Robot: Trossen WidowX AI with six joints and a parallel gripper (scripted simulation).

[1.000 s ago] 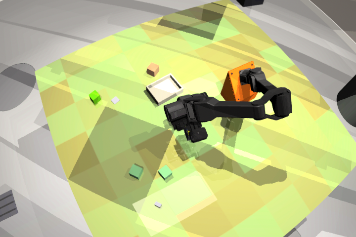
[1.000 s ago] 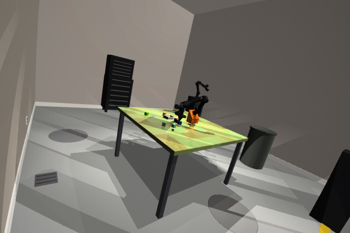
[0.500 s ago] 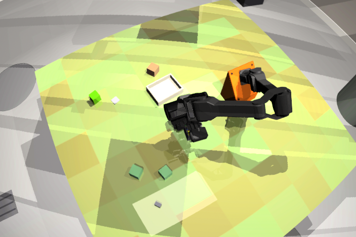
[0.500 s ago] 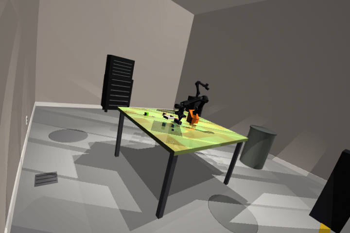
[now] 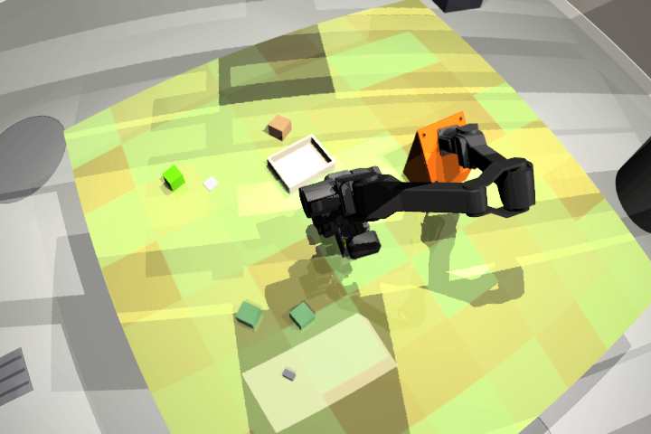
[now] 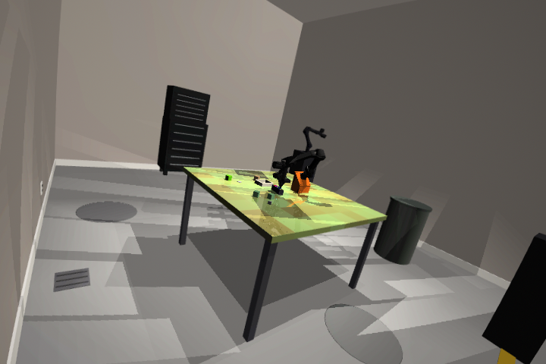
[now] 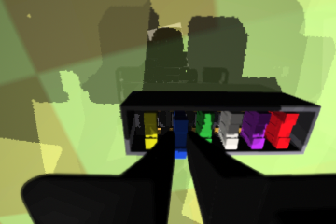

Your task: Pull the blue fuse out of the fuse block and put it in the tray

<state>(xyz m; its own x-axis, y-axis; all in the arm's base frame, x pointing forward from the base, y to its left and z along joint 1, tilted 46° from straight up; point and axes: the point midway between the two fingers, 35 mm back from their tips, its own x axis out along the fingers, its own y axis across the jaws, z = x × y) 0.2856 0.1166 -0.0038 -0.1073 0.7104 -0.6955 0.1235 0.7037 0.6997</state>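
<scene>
My gripper tip is 2 cm to the left of the green fuse and 2 cm above it. The rest, counted from my gripper tip: red fuse 1 cm behind, 8 cm to the right, 2 cm below; then yellow fuse 2 cm to the left, 2 cm below; then blue fuse 1 cm below.
</scene>
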